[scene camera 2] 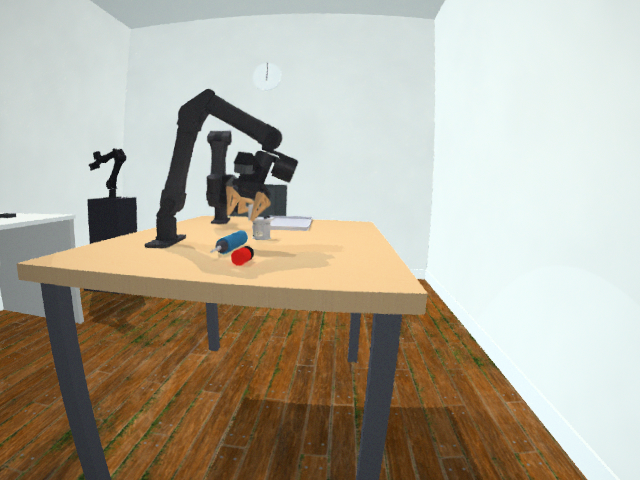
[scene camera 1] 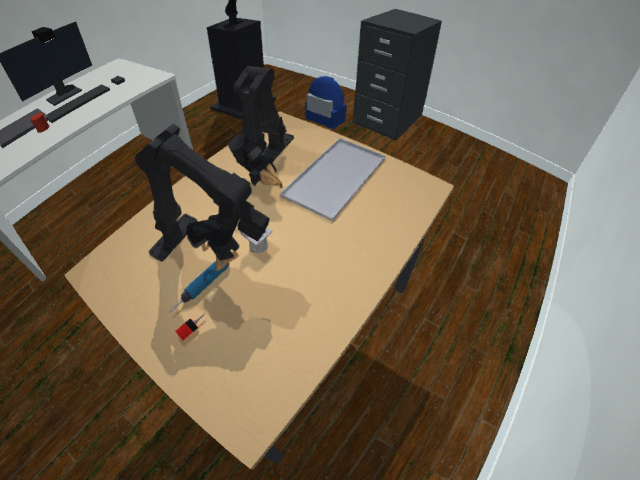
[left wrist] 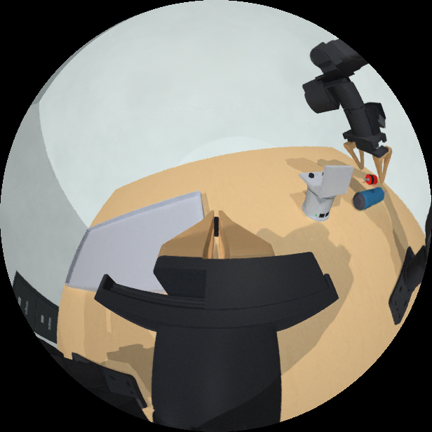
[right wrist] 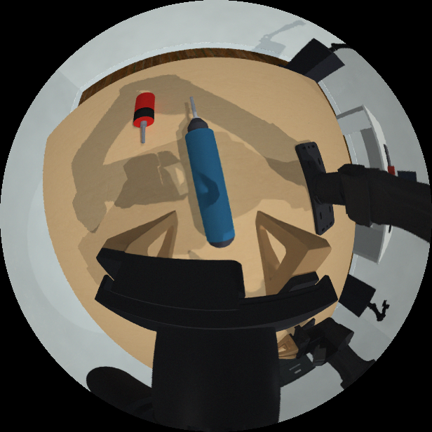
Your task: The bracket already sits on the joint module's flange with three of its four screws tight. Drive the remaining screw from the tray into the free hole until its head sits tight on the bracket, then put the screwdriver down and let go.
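Observation:
The blue screwdriver lies flat on the table, its tip pointing to the front left edge; it also shows in the right wrist view. My right gripper is open and hovers just above the screwdriver's rear end, with its fingers apart on either side and holding nothing. The grey joint module with its white bracket stands just to the right of it and shows in the left wrist view. My left gripper is shut, near the tray's left corner.
A red and black screwdriver lies near the blue one's tip and also shows in the right wrist view. The grey tray looks empty. The right arm's base stands at the table's left side.

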